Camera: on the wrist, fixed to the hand. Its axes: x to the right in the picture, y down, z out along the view.
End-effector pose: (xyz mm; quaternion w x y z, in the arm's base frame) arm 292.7 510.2 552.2 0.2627 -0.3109 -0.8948 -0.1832
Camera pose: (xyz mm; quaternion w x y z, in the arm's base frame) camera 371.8 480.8 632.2 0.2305 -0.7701 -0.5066 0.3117
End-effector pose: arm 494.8 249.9 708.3 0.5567 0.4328 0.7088 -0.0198
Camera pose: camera 440.3 319.3 784.0 0.4130 0.8971 0.1132 0.1090
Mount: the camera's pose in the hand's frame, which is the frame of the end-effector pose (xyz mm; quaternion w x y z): -19.7 43.0 -106.2 0.6962 0.2411 -0.1648 0.6557
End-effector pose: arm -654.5 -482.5 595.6 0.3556 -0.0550 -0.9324 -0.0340
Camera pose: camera -564.4 -452.3 662.6 0.1295 -0.5696 -0.6799 0.4434
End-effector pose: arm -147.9 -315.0 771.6 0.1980 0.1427 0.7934 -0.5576
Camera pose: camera -127.8 -200.6 777.1 0.5998 0.5755 0.2917 -0.4732
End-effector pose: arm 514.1 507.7 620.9 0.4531 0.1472 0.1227 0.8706
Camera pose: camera 453.5 458.9 534.6 0.2707 -0.4357 -0.1241 -0.8494
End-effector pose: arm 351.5 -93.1 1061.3 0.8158 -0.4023 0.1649 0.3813
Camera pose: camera 310.2 -169.2 983.8 0.4421 0.0876 0.3361 0.8270
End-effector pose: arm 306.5 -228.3 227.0 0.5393 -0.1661 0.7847 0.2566
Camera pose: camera 209.7 -255.4 285.4 0.3766 0.5712 0.6282 0.3705
